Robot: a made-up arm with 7 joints. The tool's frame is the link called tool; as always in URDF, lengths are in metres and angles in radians.
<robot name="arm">
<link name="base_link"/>
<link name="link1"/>
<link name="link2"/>
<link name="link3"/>
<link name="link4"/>
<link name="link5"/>
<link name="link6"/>
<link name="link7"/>
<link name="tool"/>
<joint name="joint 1" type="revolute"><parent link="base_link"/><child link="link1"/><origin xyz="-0.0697 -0.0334 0.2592" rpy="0 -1.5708 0"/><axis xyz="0 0 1"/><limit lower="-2.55" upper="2.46" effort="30" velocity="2.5"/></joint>
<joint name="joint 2" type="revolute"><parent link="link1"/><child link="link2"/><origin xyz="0.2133 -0.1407 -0.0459" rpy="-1.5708 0 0"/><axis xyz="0 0 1"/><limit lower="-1.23" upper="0.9" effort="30" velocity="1.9"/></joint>
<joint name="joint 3" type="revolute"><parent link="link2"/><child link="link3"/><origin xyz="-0.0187 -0.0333 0.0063" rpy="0.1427 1.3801 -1.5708"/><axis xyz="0 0 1"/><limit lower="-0.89" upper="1.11" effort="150" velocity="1.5"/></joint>
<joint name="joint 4" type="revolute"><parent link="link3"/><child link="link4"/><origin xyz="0.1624 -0.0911 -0.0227" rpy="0.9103 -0.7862 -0.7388"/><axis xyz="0 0 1"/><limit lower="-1.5" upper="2.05" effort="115" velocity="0.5"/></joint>
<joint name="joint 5" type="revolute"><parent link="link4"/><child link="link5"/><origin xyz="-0.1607 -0.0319 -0.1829" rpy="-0.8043 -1.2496 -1.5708"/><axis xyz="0 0 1"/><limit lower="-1.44" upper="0.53" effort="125" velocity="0.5"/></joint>
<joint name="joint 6" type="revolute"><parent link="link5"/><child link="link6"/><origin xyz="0.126 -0.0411 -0.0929" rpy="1.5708 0 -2.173"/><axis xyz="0 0 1"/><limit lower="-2.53" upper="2.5" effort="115" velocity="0.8"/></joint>
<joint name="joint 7" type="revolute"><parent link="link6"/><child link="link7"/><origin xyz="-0.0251 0.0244 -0.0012" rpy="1.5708 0 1.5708"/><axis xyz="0 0 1"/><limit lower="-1.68" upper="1.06" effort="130" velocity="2.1"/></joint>
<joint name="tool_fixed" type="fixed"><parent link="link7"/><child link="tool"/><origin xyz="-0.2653 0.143 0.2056" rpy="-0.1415 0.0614 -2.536"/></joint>
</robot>
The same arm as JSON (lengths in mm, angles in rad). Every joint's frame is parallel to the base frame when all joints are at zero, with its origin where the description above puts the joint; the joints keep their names.
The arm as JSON. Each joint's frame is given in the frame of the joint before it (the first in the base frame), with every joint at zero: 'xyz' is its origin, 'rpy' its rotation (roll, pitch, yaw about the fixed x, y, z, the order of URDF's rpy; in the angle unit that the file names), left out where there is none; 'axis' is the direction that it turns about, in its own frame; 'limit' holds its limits. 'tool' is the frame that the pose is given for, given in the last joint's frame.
{"units": {"length": "mm", "angle": "rad"}, "joints": [
  {"name": "joint 1", "type": "revolute", "origin": {"xyz": [-69.7, -33.4, 259.2]}, "axis": "-x", "limit": {"lower": -2.55, "upper": 2.46}},
  {"name": "joint 2", "type": "revolute", "origin": {"xyz": [45.9, -140.7, 213.3]}, "axis": "+y", "limit": {"lower": -1.23, "upper": 0.9}},
  {"name": "joint 3", "type": "revolute", "origin": {"xyz": [-33.3, 6.3, -18.7]}, "axis": [-0.971898, 0.1876, -0.1422], "limit": {"lower": -0.89, "upper": 1.11}},
  {"name": "joint 4", "type": "revolute", "origin": {"xyz": [4.0, -166.2, -86.9]}, "axis": [-0.21899, 0.91076, -0.350085], "limit": {"lower": -1.5, "upper": 2.05}},
  {"name": "joint 5", "type": "revolute", "origin": {"xyz": [176.8, -107.5, 132.2]}, "axis": "-x", "limit": {"lower": -1.44, "upper": 0.53}},
  {"name": "joint 6", "type": "revolute", "origin": {"xyz": [92.9, 127.1, -37.5]}, "axis": "-y", "limit": {"lower": -2.53, "upper": 2.5}},
  {"name": "joint 7", "type": "revolute", "origin": {"xyz": [-24.4, 1.2, -25.1]}, "axis": "+z", "limit": {"lower": -1.68, "upper": 1.06}}
], "tool": {"origin": {"xyz": [265.3, -143.0, 205.6], "rpy": [-0.1415, 0.0614, 0.6056]}}}

